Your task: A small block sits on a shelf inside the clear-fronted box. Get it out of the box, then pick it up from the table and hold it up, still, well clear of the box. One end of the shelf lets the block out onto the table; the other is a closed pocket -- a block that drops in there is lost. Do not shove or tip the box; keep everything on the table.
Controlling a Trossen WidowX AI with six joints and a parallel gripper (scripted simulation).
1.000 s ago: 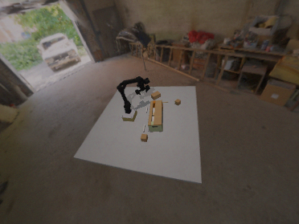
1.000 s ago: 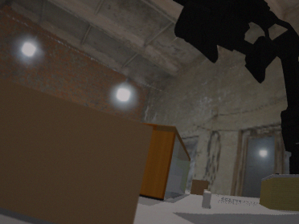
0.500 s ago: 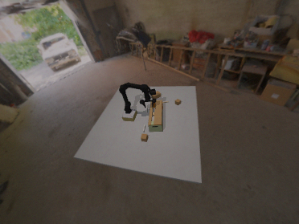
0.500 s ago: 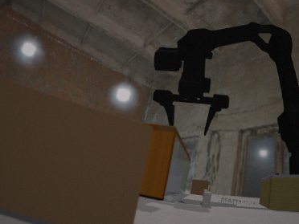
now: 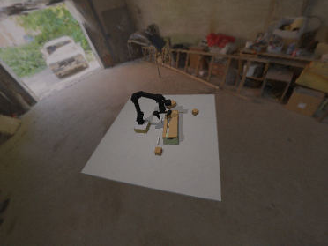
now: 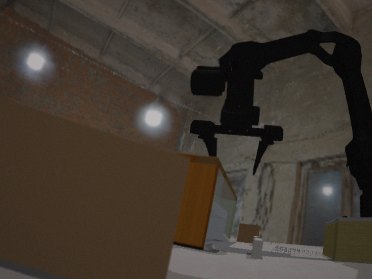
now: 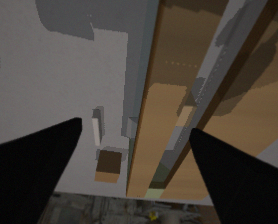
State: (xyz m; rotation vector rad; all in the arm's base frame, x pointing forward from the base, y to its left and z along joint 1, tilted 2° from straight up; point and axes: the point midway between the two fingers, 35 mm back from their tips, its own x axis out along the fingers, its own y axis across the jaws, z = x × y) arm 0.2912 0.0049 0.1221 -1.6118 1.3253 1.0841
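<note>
My gripper tip is now 40 mm short of the clear-fronted box, 20 mm to the left of it and 90 mm above it. The rest, counted from my gripper tip: tan block 50 mm ahead, 20 mm to the right, 60 mm below; then big brown block 20 mm behind, 400 mm to the left, 120 mm below; then brown cube 10 mm ahead, 310 mm to the right, 120 mm below.
</note>
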